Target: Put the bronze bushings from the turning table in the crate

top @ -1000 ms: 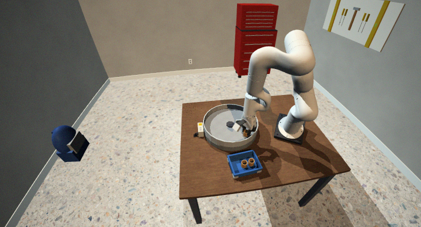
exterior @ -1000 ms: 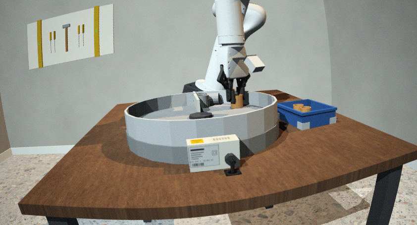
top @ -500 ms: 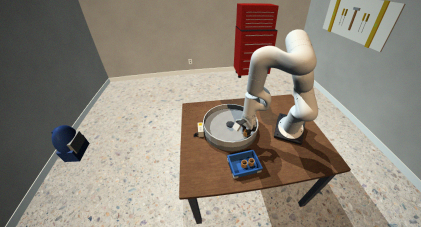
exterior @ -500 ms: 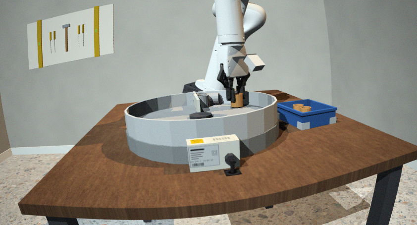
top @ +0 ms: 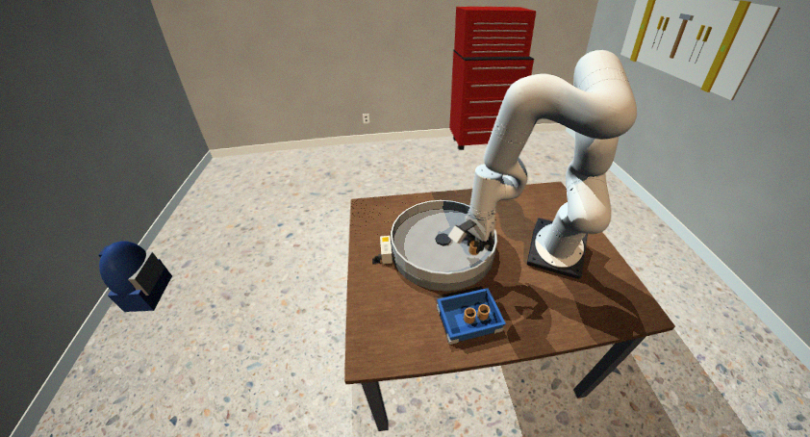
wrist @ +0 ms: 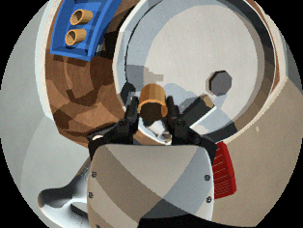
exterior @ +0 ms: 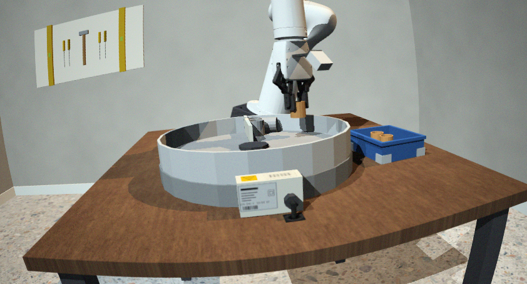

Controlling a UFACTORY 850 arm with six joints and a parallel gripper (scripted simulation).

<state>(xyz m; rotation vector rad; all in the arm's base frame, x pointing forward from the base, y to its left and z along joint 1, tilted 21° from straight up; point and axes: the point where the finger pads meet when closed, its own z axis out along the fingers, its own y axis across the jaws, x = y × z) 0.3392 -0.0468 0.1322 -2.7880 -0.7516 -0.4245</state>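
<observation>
The blue crate lies 22 cm to the left of my hand, 11 cm below it and 7 cm ahead of it. The rest, counted from my hand: grey turning table 12 cm to the right, 9 cm ahead, 8 cm below.
</observation>
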